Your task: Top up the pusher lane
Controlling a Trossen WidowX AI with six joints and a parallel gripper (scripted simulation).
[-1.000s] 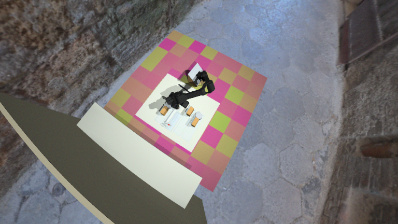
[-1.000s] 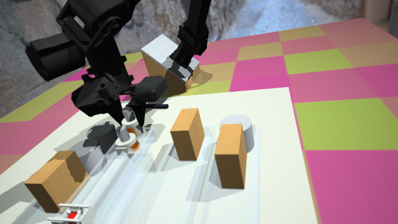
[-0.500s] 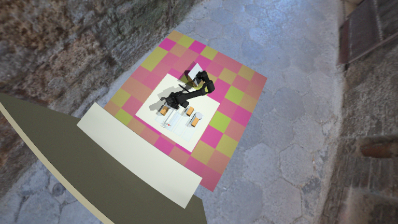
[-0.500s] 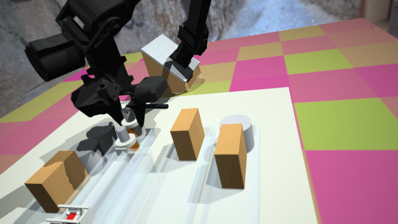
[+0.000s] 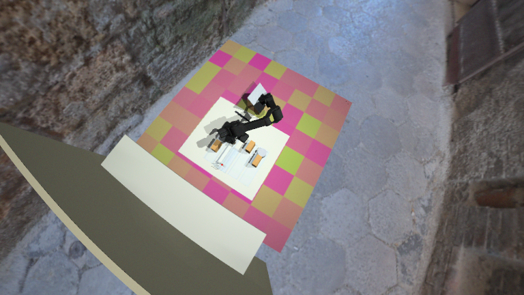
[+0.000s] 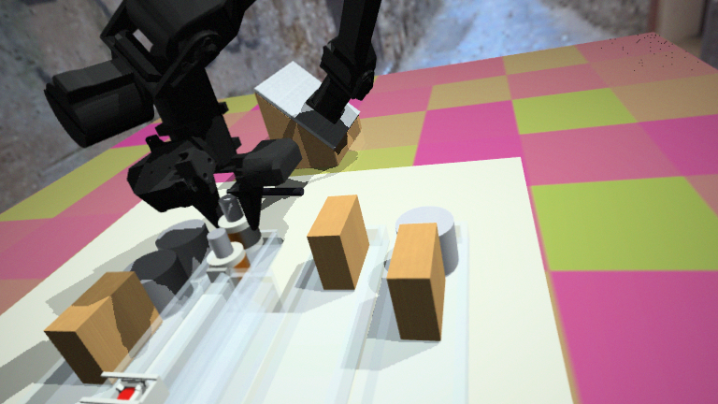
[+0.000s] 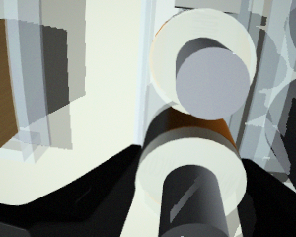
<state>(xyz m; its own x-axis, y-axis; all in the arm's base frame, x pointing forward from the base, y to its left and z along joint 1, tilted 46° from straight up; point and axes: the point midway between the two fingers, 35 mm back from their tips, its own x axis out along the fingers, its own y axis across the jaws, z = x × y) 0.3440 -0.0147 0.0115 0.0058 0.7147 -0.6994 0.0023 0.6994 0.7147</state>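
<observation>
Now: gripper tip 140 mm short of the clear sprung lane, 30 mm to the right of it and 30 mm above it. Also, from my gripper tip: red mark (220 mm ahead, 40 mm to the left, 20 mm above); black rod (170 mm behind, 60 mm to the right, 40 mm below).
</observation>
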